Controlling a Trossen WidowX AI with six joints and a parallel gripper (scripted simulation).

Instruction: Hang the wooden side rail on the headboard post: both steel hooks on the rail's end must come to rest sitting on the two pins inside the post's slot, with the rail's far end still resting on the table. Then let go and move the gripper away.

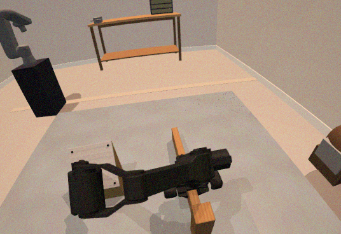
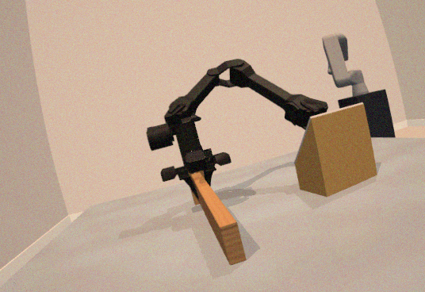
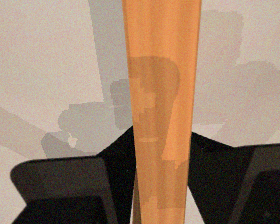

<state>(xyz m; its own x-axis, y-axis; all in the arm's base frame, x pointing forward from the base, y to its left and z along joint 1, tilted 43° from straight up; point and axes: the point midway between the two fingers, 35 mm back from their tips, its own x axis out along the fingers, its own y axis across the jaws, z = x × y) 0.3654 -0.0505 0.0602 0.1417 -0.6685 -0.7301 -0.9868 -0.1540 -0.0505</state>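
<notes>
The headboard post lies 10 mm ahead of my gripper tip, 120 mm to the right of it and 40 mm above it.
</notes>
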